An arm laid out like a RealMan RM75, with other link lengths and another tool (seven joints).
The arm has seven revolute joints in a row. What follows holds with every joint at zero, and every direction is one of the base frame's.
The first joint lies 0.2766 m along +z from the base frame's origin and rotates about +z.
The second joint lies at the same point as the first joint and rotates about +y.
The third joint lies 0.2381 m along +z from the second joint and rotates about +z.
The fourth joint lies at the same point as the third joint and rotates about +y.
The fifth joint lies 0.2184 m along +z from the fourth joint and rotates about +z.
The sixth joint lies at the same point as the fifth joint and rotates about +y.
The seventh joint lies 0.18 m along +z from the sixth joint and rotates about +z.
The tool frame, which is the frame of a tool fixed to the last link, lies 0.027 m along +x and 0.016 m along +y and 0.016 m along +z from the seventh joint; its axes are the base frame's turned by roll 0, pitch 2.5 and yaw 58.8 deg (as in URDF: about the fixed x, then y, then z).
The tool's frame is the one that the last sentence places.
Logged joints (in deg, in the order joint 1, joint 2, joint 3, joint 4, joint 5, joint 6, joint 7), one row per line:
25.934 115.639 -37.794 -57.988 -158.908 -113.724 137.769
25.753 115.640 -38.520 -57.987 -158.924 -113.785 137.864
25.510 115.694 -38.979 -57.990 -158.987 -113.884 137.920
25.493 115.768 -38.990 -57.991 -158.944 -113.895 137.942
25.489 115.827 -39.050 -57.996 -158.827 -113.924 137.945
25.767 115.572 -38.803 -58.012 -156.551 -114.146 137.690
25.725 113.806 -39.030 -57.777 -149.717 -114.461 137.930
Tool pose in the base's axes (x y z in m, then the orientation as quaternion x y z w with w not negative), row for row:
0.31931 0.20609 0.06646 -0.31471 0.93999 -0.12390 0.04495
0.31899 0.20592 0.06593 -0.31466 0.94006 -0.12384 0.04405
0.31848 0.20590 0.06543 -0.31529 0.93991 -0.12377 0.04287
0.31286 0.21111 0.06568 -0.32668 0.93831 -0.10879 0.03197
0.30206 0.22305 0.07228 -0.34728 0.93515 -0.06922 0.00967
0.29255 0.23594 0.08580 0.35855 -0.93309 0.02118 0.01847
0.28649 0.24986 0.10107 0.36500 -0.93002 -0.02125 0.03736
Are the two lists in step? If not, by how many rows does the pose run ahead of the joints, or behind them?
The pose runs 2 rows ahead of the joints: the pose in row i belongs to the joints in row i + 2.
